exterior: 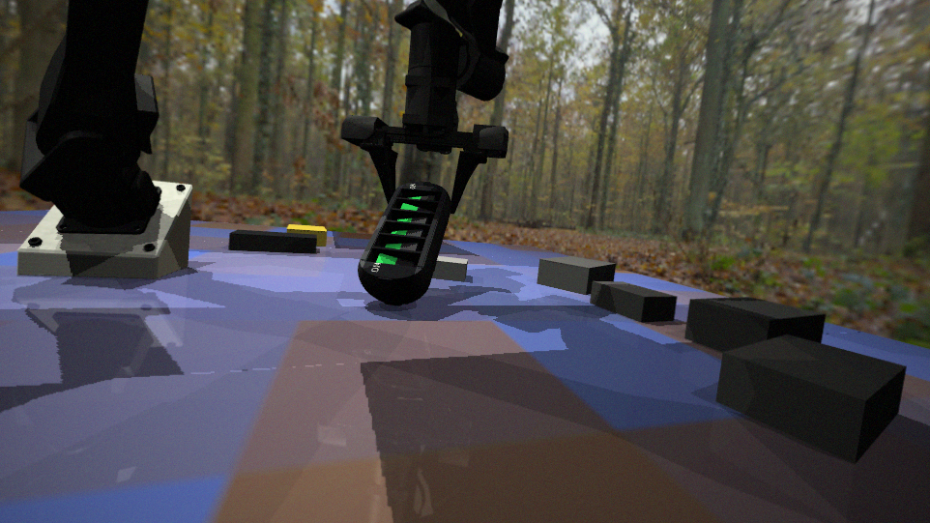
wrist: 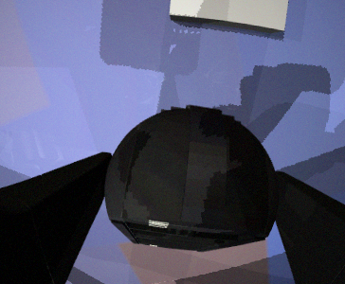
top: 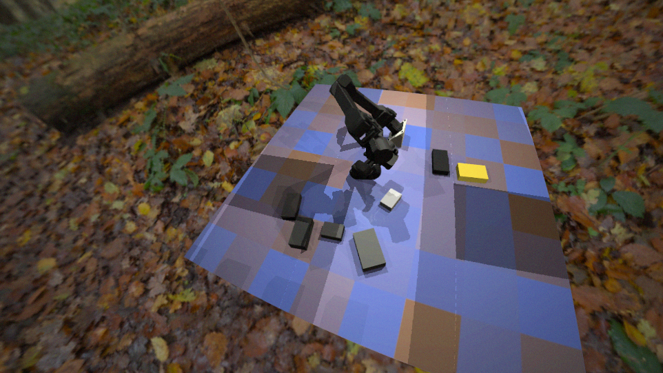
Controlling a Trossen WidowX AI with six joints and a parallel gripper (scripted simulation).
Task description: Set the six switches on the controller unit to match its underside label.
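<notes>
Right now my gripper tip is 60 mm short of the white block, 80 mm to the right of it and 80 mm above it. Also, from my gripper tip: dark block 190 mm behind, 260 mm to the left, 80 mm below; yellow block 150 mm behind, 390 mm to the left, 80 mm below.
</notes>
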